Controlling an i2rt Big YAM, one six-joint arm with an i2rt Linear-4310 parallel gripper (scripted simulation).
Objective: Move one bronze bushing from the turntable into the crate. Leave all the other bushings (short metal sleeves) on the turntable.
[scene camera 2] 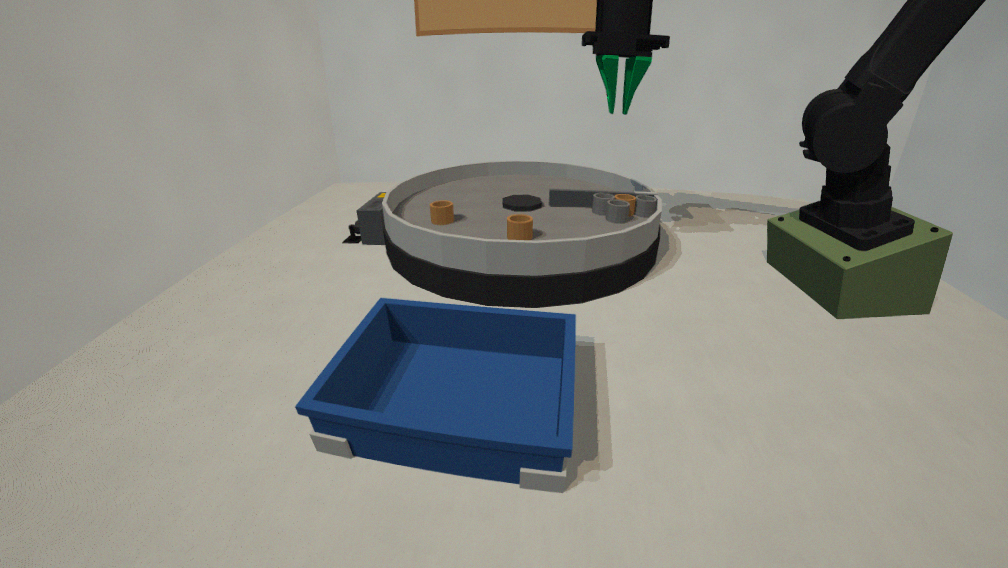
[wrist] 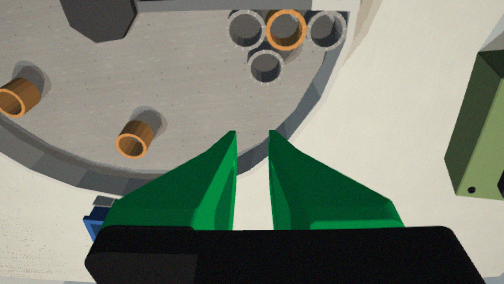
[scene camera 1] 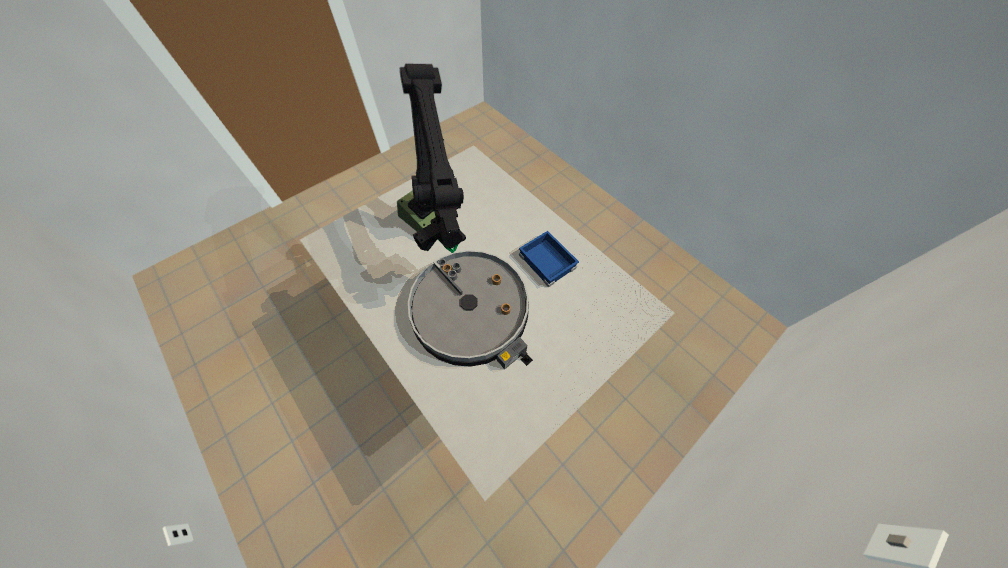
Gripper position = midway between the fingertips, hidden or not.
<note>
In view: my gripper (scene camera 2: 617, 113), a bronze bushing (wrist: 128, 147), a bronze bushing (wrist: 285, 44), a grey turntable (scene camera 2: 481, 205) and a blue crate (scene camera 2: 496, 368).
My gripper also shows in the wrist view (wrist: 252, 142). The grey turntable also shows in the wrist view (wrist: 95, 73) and in scene camera 1 (scene camera 1: 470, 324). The blue crate also shows in scene camera 1 (scene camera 1: 550, 260).
</note>
